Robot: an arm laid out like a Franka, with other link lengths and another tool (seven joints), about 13 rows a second.
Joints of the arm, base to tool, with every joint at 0 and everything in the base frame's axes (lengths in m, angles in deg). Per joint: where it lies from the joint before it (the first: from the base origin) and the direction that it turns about. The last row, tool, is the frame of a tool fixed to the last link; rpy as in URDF.
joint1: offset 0 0 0.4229 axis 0 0 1
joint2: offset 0 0 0 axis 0 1 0
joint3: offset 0 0 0.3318 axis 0 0 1
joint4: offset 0.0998 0 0 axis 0 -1 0
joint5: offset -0.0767 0 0.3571 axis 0 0 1
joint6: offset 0 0 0 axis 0 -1 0
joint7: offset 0.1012 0 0 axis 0 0 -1
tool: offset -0.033 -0.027 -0.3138 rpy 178.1 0 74.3
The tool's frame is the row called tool.
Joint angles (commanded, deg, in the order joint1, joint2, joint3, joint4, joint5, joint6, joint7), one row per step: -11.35 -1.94 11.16 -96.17 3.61 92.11 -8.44; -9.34 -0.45 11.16 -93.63 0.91 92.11 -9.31; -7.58 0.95 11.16 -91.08 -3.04 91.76 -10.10; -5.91 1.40 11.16 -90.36 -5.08 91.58 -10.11; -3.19 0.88 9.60 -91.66 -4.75 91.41 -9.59; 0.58 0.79 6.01 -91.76 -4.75 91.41 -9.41; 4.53 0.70 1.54 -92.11 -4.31 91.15 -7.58; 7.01 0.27 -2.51 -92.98 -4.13 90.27 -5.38; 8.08 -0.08 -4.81 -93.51 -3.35 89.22 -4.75
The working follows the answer.
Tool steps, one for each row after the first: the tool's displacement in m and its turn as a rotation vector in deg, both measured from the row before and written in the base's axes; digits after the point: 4 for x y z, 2 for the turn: 0.0146 0.0030 0.0065 -2.37 -1.14 3.06; 0.0132 -0.0053 0.0084 -3.62 -0.98 2.72; 0.0040 0.0049 0.0029 -1.94 -0.25 1.73; -0.0077 0.0124 -0.0054 0.10 0.94 0.62; -0.0007 0.0018 0.0001 -0.07 0.00 0.00; -0.0044 -0.0020 -0.0025 0.29 0.41 -2.38; -0.0108 -0.0133 -0.0035 -0.05 1.16 -3.84; -0.0096 -0.0072 -0.0023 0.67 1.24 -1.97
Tool pose at each row, in the base's axes (x y z in m, rotation vector in deg; rounded; the steps above come from the unrounded poses): 0.5111 -0.0132 0.4902 -133.72 -116.83 -2.75; 0.5257 -0.0102 0.4966 132.26 121.99 1.59; 0.5389 -0.0155 0.5050 126.91 122.83 -1.11; 0.5430 -0.0106 0.5079 123.89 123.64 -2.81; 0.5353 0.0017 0.5024 123.68 124.85 -3.69; 0.5346 0.0035 0.5025 123.64 124.81 -3.75; 0.5302 0.0015 0.5000 126.58 122.61 -4.04; 0.5194 -0.0117 0.4965 131.17 118.90 -5.58; 0.5098 -0.0189 0.4942 134.17 117.59 -6.42

